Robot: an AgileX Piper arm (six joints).
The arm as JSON. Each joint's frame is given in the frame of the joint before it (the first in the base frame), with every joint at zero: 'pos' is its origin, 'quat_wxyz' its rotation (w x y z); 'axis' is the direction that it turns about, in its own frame. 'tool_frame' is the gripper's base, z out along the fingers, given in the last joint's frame.
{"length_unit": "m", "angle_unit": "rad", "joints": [
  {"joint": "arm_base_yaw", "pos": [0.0, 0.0, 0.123], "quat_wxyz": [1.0, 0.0, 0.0, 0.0], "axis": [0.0, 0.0, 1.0]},
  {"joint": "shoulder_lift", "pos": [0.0, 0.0, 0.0], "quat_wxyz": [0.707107, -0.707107, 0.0, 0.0], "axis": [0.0, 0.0, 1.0]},
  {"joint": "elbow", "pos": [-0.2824, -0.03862, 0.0], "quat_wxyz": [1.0, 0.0, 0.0, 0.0], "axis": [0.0, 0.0, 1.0]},
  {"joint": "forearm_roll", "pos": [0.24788, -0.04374, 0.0], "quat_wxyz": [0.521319, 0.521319, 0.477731, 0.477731], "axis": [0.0, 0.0, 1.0]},
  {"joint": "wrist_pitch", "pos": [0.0, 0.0, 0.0], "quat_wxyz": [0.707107, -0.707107, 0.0, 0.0], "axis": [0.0, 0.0, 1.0]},
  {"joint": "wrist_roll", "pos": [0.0, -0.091, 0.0], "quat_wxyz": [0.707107, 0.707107, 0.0, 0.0], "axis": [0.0, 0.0, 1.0]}
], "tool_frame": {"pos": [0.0, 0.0, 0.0], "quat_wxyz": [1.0, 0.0, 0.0, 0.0]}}
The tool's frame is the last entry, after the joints.
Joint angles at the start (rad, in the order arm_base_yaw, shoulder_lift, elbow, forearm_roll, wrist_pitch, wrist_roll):
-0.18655, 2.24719, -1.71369, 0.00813, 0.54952, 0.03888
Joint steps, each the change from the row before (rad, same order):
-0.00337, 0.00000, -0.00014, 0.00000, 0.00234, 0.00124
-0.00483, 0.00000, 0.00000, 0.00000, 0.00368, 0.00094
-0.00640, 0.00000, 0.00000, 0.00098, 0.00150, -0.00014
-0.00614, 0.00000, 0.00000, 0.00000, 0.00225, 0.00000
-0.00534, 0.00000, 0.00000, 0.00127, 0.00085, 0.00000
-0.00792, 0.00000, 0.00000, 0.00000, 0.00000, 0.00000
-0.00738, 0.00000, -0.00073, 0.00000, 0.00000, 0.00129
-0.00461, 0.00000, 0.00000, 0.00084, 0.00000, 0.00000
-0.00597, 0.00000, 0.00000, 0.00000, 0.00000, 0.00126
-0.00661, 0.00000, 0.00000, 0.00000, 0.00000, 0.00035
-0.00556, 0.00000, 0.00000, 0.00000, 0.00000, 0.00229
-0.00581, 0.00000, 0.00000, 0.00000, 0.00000, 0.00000
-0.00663, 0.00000, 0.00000, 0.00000, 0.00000, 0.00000
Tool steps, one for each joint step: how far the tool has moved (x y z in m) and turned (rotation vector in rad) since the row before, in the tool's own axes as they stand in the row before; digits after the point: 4 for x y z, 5 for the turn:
0.0001, -0.0017, 0.0000, 0.00191, 0.00210, 0.00407
0.0002, -0.0024, 0.0000, 0.00276, 0.00354, 0.00500
0.0000, -0.0031, 0.0000, 0.00298, 0.00133, 0.00609
0.0001, -0.0030, 0.0000, 0.00338, 0.00206, 0.00518
0.0000, -0.0026, 0.0000, 0.00222, 0.00071, 0.00559
-0.0002, -0.0039, 0.0000, 0.00423, -0.00025, 0.00669
-0.0004, -0.0036, -0.0001, 0.00391, -0.00096, 0.00752
-0.0001, -0.0022, 0.0000, 0.00202, -0.00013, 0.00460
-0.0001, -0.0029, 0.0000, 0.00319, -0.00020, 0.00630
-0.0002, -0.0032, 0.0000, 0.00353, -0.00022, 0.00593
-0.0001, -0.0027, 0.0000, 0.00297, -0.00019, 0.00699
-0.0002, -0.0029, 0.0000, 0.00311, -0.00020, 0.00491
-0.0002, -0.0033, 0.0000, 0.00354, -0.00023, 0.00560

